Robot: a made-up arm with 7 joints.
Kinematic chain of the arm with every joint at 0, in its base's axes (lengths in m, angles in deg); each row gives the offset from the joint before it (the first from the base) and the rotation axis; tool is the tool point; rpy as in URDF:
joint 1: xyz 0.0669 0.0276 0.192 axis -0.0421 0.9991 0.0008
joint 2: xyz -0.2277 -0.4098 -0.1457 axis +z
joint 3: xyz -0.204 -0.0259 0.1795 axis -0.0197 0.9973 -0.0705
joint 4: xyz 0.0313 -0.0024 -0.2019 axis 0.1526 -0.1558 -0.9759
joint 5: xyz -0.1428 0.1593 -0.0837 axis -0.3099 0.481 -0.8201
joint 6: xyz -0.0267 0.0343 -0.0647 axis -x
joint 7: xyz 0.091 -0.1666 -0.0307 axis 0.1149 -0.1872 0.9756
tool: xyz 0.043 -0.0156 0.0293 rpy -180 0 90
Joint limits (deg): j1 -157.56..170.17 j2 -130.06..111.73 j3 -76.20..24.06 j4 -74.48..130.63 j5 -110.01..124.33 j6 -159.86..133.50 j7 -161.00..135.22
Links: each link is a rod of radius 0.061 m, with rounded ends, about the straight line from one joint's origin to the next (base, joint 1, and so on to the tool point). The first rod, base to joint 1, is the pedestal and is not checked.
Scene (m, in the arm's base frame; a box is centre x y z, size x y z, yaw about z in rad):
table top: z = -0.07
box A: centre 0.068 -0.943 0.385 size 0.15 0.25 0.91 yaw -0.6
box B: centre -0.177 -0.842 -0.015 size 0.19 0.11 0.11 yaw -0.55
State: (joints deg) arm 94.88 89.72 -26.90 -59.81 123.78 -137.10 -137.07
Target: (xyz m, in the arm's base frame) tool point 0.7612 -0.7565 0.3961
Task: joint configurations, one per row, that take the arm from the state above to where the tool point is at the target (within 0.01 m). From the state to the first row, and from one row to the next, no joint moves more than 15 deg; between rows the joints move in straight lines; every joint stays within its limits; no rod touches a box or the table.
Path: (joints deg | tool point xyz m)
1: 107.43 86.54 -28.13 -49.76 118.71 -135.03 -141.06 | -0.3792 -0.6111 0.4668
2: 119.98 83.35 -29.36 -39.70 113.65 -132.96 -145.05 | -0.2811 -0.5934 0.6343
3: 132.52 80.17 -30.60 -29.65 108.58 -130.88 -149.04 | -0.1319 -0.5564 0.7596
4: 145.07 76.99 -31.83 -19.59 103.52 -128.81 -153.02 | 0.0493 -0.5032 0.8259
5: 157.62 73.81 -33.06 -9.54 98.45 -126.74 -157.01 | 0.2378 -0.4377 0.8253
6: 170.17 70.62 -34.29 0.52 93.39 -124.67 -161.00 | 0.4086 -0.3648 0.7606
7: 170.17 64.43 -27.76 -7.74 97.81 -111.39 -159.09 | 0.4249 -0.4891 0.7910
8: 170.17 58.24 -21.22 -16.00 102.23 -98.11 -157.17 | 0.4686 -0.6076 0.7822
9: 170.17 52.05 -14.69 -24.26 106.65 -84.83 -155.26 | 0.5324 -0.7043 0.7379
10: 170.17 45.86 -8.15 -32.52 111.07 -71.55 -153.34 | 0.6049 -0.7686 0.6659
11: 170.17 39.67 -1.62 -40.78 115.49 -58.27 -151.43 | 0.6735 -0.7963 0.5771
12: 170.17 33.48 4.92 -49.03 119.91 -44.99 -149.51 | 0.7278 -0.7899 0.4833
13: 170.17 27.29 11.45 -57.29 124.33 -31.71 -147.60 | 0.7612 -0.7564 0.3961

